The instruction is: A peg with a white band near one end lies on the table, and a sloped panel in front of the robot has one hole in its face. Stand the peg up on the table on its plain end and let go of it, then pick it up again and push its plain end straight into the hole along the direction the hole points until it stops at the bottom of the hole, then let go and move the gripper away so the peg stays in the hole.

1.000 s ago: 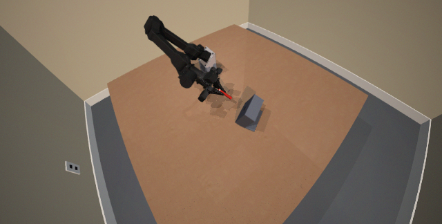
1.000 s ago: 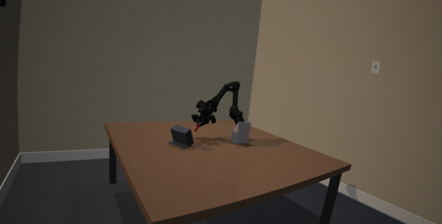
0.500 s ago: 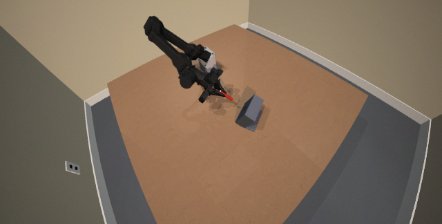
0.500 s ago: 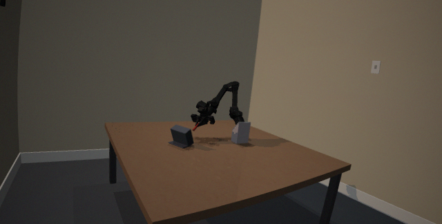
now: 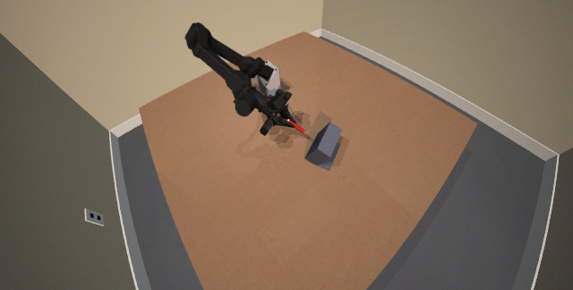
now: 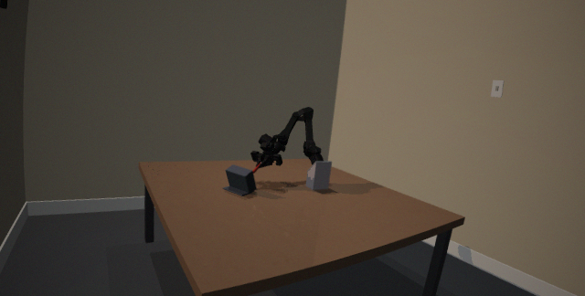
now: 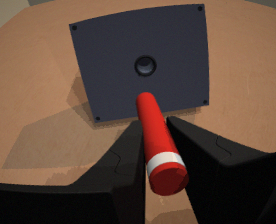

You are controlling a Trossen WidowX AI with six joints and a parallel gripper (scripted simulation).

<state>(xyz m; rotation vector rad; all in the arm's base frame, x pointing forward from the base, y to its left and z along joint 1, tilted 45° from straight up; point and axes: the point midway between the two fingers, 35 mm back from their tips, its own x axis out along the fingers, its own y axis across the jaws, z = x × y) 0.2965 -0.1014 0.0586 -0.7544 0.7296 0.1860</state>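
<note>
Now: the grey sloped panel 110 mm ahead of my gripper tip, 50 mm below it and 40 mm to the left of it. Also, from my gripper tip: flat foot (130 mm ahead, 100 mm below, 50 mm to the left); then red peg (10 mm to the right, 10 mm behind, 10 mm above).
</note>
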